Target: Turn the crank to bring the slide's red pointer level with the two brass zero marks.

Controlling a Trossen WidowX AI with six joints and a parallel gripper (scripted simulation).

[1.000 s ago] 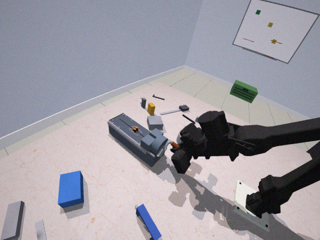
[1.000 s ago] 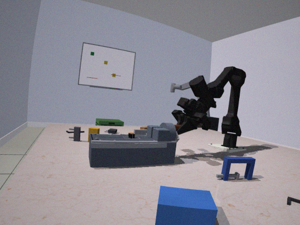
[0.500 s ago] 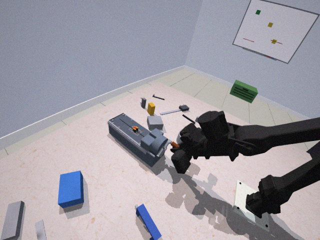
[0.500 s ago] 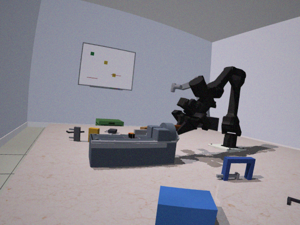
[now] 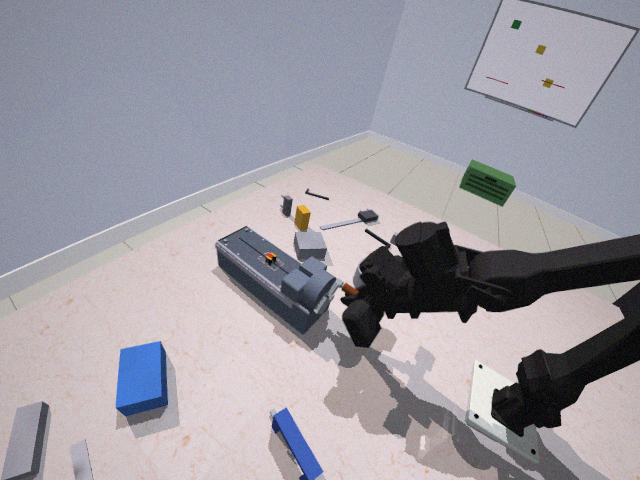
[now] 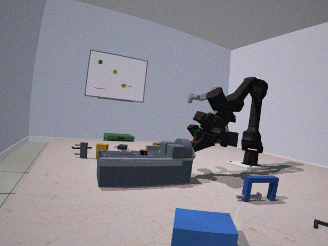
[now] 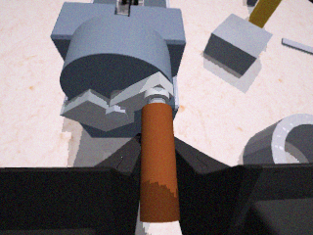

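The brown crank handle lies 3 cm above my gripper tip and 2 cm behind it. Also, from my gripper tip: blue bracket 23 cm to the left, 7 cm behind, 5 cm below; then red pointer 17 cm ahead, 2 cm to the left; then grey block 18 cm ahead, 14 cm to the right, 6 cm below.
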